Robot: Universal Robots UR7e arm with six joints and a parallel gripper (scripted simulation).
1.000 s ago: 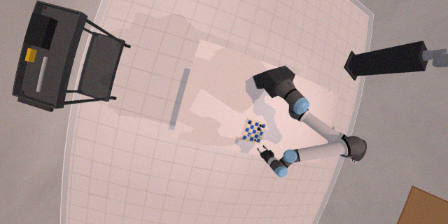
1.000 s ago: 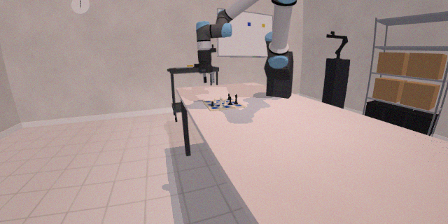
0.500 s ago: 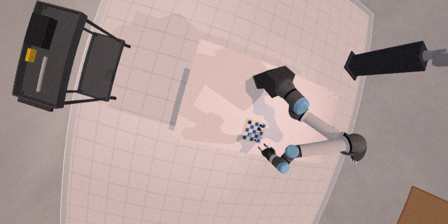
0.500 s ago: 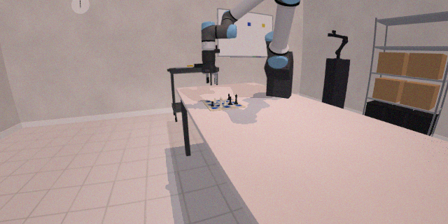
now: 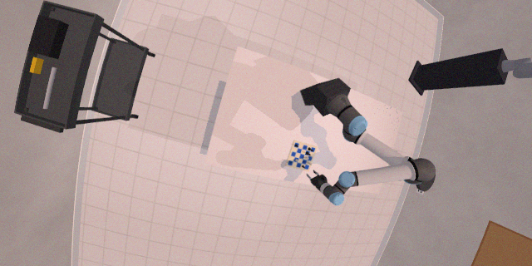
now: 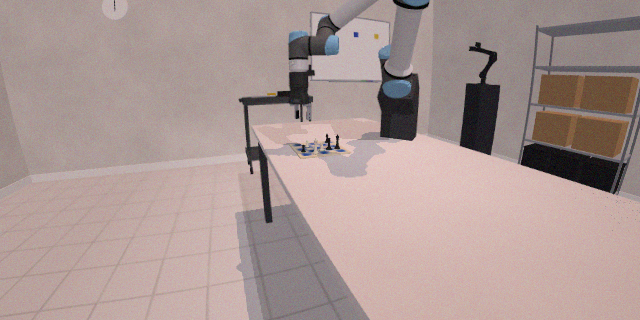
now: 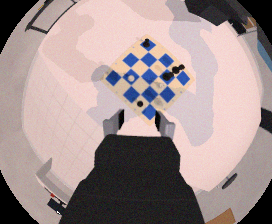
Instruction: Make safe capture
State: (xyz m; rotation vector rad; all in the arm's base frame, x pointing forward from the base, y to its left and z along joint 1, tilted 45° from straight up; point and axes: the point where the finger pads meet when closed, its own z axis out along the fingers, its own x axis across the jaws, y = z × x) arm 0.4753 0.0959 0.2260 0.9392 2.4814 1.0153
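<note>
Now: hand 140 mm above the black pawn. The rest, counted from my hand: blue-and-cream chessboard 60 mm behind, 60 mm to the right, 160 mm below.
</note>
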